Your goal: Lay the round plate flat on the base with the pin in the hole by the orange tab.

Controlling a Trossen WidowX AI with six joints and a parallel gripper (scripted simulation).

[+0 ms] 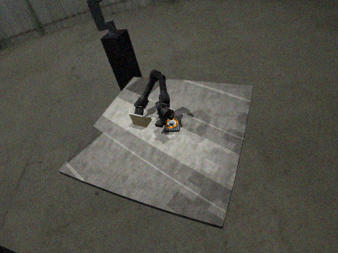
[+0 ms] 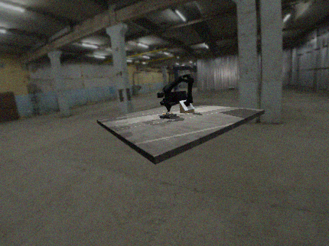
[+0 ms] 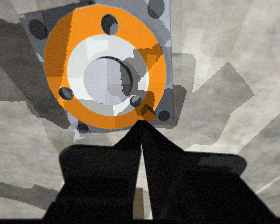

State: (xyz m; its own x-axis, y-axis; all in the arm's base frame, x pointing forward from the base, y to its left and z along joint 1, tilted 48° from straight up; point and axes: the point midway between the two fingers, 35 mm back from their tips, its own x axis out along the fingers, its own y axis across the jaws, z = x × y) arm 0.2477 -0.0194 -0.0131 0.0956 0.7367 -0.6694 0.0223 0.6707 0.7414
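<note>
Now: gripper tip 30 mm short of the round plate and 10 mm to the right of it. Round my gripper tip: base 40 mm ahead, 30 mm to the left, 20 mm below.
</note>
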